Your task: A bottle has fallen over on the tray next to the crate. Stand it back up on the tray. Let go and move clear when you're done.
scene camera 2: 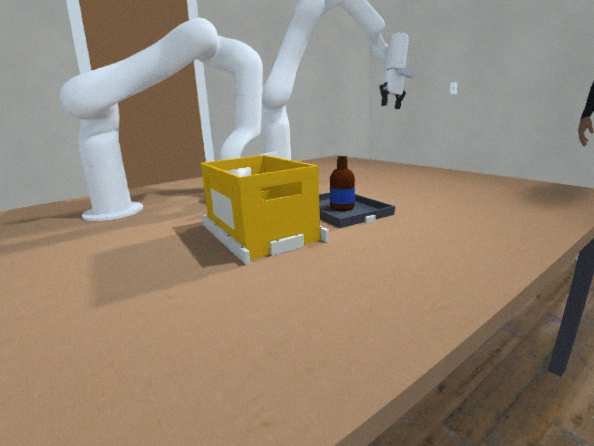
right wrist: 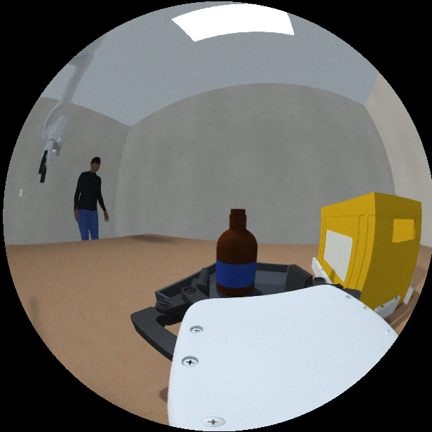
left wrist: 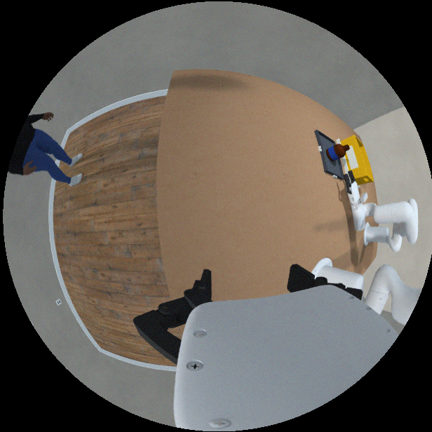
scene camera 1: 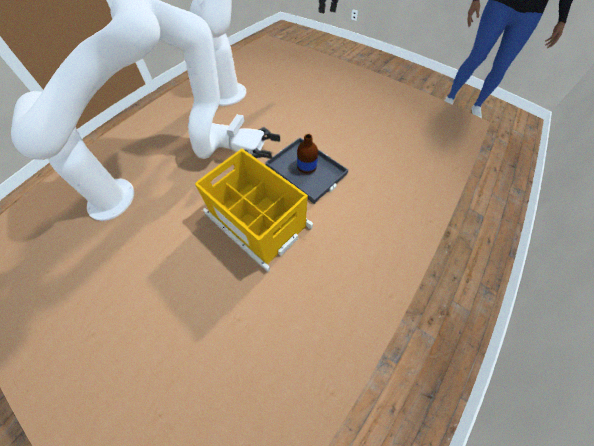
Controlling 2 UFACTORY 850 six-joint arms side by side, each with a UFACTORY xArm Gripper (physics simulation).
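Observation:
The brown bottle [scene camera 1: 307, 156] [scene camera 2: 342, 190] [left wrist: 334, 152] [right wrist: 236, 257] with a blue label stands upright on the dark tray [scene camera 1: 330, 177] [scene camera 2: 374, 206] [left wrist: 325, 145] [right wrist: 276, 276]. My right gripper [scene camera 1: 274, 145] [right wrist: 250, 280] is open and empty, low at the tray's left edge in scene camera 1. Its fingers are apart from the bottle, with a gap in front of them. In scene camera 2 the crate hides the right gripper. My left gripper [scene camera 1: 328, 10] [scene camera 2: 391, 106] [left wrist: 252, 280] is open and empty, high above the table and far from the tray.
The yellow crate [scene camera 1: 281, 240] [scene camera 2: 280, 220] [left wrist: 366, 170] [right wrist: 385, 250], with divided compartments, stands right beside the tray. Low white blocks [scene camera 1: 288, 244] [scene camera 2: 286, 244] sit around its base. A person [scene camera 1: 510, 45] [left wrist: 42, 145] [right wrist: 89, 200] stands beyond the table.

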